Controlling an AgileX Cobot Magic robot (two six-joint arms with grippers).
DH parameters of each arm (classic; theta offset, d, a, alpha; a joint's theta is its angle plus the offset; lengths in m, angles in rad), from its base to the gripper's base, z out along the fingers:
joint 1: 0 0.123 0 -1.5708
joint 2: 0.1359 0 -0.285 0
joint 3: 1.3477 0 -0.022 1.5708
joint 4: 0 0.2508 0 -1.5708
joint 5: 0 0 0.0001 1.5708
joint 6: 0 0.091 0 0
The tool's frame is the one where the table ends.
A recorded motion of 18 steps. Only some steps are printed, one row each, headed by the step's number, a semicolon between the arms.
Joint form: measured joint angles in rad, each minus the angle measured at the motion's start. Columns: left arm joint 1, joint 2, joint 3, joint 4, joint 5, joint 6; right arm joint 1, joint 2, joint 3, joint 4, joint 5, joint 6.
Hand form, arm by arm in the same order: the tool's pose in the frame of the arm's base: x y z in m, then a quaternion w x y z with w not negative. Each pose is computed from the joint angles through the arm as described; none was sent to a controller.
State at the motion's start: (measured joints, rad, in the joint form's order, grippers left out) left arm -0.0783 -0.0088 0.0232 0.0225 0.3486 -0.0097; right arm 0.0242 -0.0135 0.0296 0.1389 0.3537 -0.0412
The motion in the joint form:
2: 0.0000 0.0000 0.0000 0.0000 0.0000 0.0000; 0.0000 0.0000 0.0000 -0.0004 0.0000 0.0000
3: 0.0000 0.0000 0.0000 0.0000 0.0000 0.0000; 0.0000 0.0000 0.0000 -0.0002 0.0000 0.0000
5: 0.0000 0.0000 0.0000 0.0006 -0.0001 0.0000; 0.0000 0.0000 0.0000 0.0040 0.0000 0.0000
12: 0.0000 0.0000 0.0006 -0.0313 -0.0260 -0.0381; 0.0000 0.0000 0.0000 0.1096 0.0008 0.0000
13: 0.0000 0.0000 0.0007 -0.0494 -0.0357 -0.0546; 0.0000 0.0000 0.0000 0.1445 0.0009 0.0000
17: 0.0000 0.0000 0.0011 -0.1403 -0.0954 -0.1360; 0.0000 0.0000 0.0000 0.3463 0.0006 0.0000
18: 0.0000 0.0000 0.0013 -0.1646 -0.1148 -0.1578; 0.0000 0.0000 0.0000 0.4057 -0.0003 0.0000
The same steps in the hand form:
2: 0.0533 -0.0035 0.1744 0.60298 0.03346 0.79687 -0.01710; 0.0530 0.0056 0.1724 0.59951 0.01141 0.79853 0.05305
3: 0.0533 -0.0035 0.1744 0.60298 0.03346 0.79687 -0.01710; 0.0530 0.0057 0.1724 0.59951 0.01147 0.79852 0.05313
5: 0.0533 -0.0035 0.1744 0.60303 0.03362 0.79683 -0.01685; 0.0530 0.0058 0.1724 0.59943 0.01261 0.79844 0.05489
12: 0.0538 -0.0045 0.1765 0.61182 0.00960 0.78981 -0.04230; 0.0528 0.0091 0.1730 0.59639 0.04116 0.79549 0.09909
13: 0.0540 -0.0050 0.1773 0.61464 -0.00201 0.78688 -0.05508; 0.0528 0.0101 0.1733 0.59509 0.05058 0.79397 0.11365
17: 0.0550 -0.0070 0.1827 0.62966 -0.06017 0.76536 -0.11893; 0.0525 0.0160 0.1757 0.58435 0.10473 0.78024 0.19693
18: 0.0553 -0.0073 0.1844 0.63394 -0.07583 0.75755 -0.13599; 0.0524 0.0176 0.1767 0.58037 0.12059 0.77445 0.22104

